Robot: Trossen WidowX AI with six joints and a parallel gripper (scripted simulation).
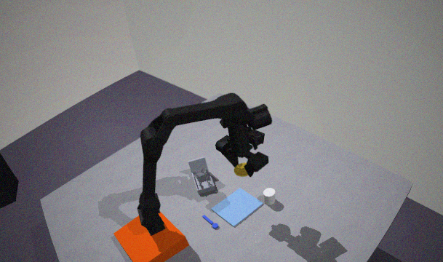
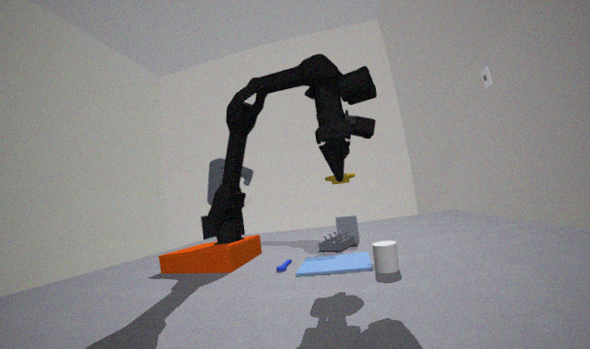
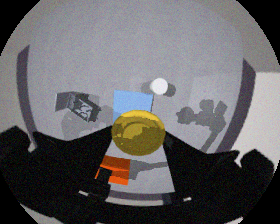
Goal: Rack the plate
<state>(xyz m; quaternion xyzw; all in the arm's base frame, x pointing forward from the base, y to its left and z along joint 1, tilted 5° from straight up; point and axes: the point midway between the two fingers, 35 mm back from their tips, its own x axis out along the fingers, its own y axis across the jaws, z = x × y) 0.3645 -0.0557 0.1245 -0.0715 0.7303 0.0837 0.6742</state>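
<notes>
Right now the grey dish rack is 220 mm to the left of my gripper tip, 150 mm below it and 80 mm behind it. Also, from my gripper tip: yellow plate (10 mm above); light blue mat (170 mm below, 40 mm behind, 20 mm to the left); white cup (150 mm below, 70 mm ahead, 30 mm to the right).
</notes>
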